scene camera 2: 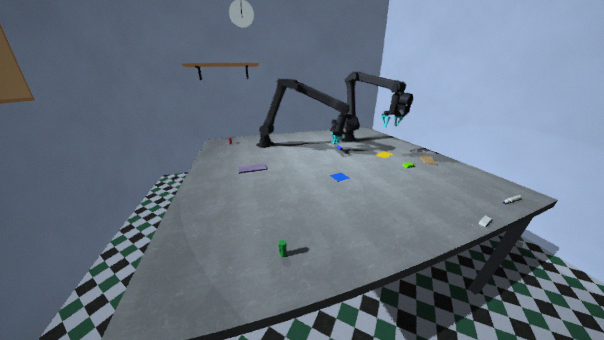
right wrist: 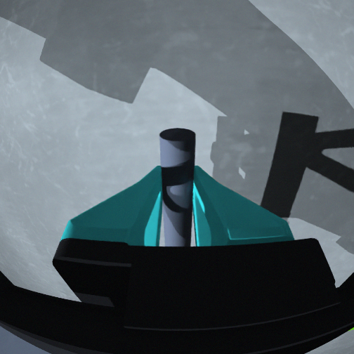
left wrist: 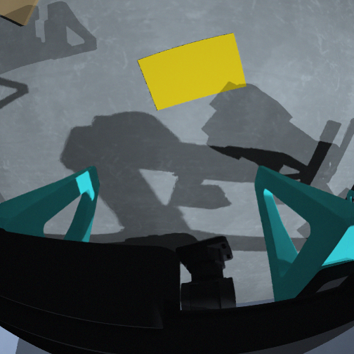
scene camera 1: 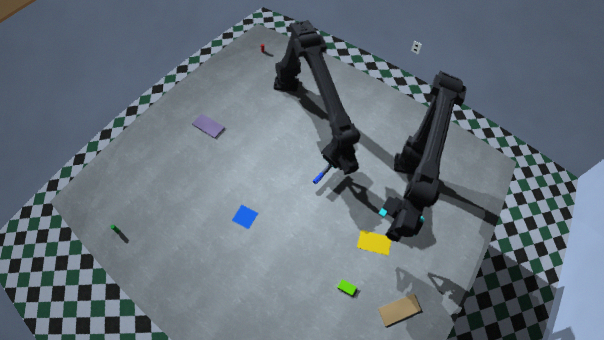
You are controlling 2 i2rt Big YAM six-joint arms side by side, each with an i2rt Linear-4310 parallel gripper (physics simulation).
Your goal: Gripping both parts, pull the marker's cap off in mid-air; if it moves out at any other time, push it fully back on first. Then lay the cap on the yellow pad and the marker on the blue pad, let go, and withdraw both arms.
Observation:
I see my left gripper, my right gripper and a yellow pad.

